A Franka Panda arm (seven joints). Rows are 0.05 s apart.
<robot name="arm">
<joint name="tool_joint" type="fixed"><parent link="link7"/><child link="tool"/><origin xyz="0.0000 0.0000 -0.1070" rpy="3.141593 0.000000 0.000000"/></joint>
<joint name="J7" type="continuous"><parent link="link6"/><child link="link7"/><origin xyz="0.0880 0.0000 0.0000" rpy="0.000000 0.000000 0.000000"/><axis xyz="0 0 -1"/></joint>
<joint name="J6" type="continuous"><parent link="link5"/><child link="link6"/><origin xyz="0.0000 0.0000 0.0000" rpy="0.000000 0.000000 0.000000"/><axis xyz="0 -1 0"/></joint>
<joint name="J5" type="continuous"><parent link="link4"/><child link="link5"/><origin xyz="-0.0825 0.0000 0.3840" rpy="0.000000 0.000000 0.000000"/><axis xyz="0 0 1"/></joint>
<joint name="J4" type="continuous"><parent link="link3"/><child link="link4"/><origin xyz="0.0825 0.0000 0.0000" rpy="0.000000 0.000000 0.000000"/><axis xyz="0 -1 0"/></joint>
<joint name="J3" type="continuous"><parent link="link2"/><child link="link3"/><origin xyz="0.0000 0.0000 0.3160" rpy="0.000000 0.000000 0.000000"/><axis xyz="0 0 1"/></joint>
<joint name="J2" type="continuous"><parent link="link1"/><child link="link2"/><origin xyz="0.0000 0.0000 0.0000" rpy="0.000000 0.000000 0.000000"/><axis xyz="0 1 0"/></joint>
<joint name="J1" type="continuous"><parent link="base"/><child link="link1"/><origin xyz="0.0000 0.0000 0.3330" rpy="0.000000 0.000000 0.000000"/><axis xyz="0 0 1"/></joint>
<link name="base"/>
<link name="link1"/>
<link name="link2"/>
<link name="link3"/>
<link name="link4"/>
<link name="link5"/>
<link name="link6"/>
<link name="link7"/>
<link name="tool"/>
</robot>
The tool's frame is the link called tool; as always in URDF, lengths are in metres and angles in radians. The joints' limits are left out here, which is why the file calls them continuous.
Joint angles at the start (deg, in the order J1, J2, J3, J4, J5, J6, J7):
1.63 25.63 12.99 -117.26 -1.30 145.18 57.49
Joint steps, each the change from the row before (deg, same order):
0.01 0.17 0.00 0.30 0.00 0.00 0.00
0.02 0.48 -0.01 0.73 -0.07 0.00 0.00
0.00 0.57 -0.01 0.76 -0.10 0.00 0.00
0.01 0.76 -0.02 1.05 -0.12 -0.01 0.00
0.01 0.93 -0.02 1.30 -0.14 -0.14 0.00
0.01 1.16 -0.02 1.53 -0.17 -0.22 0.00
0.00 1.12 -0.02 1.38 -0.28 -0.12 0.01
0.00 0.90 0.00 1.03 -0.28 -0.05 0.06
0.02 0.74 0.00 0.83 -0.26 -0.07 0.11
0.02 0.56 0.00 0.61 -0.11 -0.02 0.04
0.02 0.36 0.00 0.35 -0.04 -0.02 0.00
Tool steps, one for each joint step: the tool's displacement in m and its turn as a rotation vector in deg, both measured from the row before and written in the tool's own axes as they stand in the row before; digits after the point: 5 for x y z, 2 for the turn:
0.00087 -0.00131 -0.00023 0.13 0.05 0.01
0.00218 -0.00294 0.00012 0.25 0.10 -0.01
0.00239 -0.00276 0.00086 0.20 0.07 -0.01
0.00328 -0.00382 0.00098 0.29 0.11 0.00
0.00392 -0.00448 0.00136 0.26 0.07 0.01
0.00447 -0.00491 0.00247 0.21 0.01 0.01
0.00412 -0.00419 0.00296 0.16 0.07 -0.06
0.00290 -0.00303 0.00289 0.09 0.06 -0.05
0.00209 -0.00243 0.00260 0.02 0.04 -0.02
0.00151 -0.00178 0.00207 0.06 -0.01 0.01
0.00073 -0.00094 0.00163 0.00 -0.05 0.00

